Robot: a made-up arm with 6 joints. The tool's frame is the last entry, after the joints.
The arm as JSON. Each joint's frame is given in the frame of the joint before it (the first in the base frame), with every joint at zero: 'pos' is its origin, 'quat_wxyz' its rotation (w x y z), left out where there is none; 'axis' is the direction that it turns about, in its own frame. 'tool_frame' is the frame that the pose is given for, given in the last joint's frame.
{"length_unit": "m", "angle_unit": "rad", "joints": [
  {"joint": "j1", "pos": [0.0, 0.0, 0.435], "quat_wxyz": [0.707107, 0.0, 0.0, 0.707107], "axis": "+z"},
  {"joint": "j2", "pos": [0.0, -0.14, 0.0], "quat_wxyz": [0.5, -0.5, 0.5, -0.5], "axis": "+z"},
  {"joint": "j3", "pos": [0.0, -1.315, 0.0], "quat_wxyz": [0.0, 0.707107, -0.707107, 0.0], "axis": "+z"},
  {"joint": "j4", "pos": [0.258, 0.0, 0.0], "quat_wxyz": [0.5, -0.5, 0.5, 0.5], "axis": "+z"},
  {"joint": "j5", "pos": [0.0, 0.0, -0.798], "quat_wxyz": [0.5, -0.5, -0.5, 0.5], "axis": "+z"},
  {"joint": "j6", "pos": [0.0, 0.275, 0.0], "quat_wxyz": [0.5, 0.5, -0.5, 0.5], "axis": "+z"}
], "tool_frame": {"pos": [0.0, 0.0, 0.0], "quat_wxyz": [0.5, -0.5, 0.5, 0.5]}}
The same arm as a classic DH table. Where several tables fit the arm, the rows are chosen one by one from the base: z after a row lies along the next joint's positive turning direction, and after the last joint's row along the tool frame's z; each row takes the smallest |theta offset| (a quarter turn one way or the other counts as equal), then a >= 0, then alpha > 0; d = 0 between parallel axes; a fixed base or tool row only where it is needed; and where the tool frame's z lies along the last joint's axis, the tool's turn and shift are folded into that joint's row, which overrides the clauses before.
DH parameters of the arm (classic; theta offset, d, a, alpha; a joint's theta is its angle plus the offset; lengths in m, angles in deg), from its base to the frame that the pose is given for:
j1: 0.00 0.4350 0.1400 -90.00
j2: -90.00 0.0000 1.3150 180.00
j3: 0.00 0.0000 0.2580 -90.00
j4: 0.00 -0.7980 0.0000 90.00
j5: 0.00 0.0000 0.0000 -90.00
j6: 90.00 -0.2750 0.0000 90.00
tool (fixed): -90.00 0.0000 0.0000 0.00

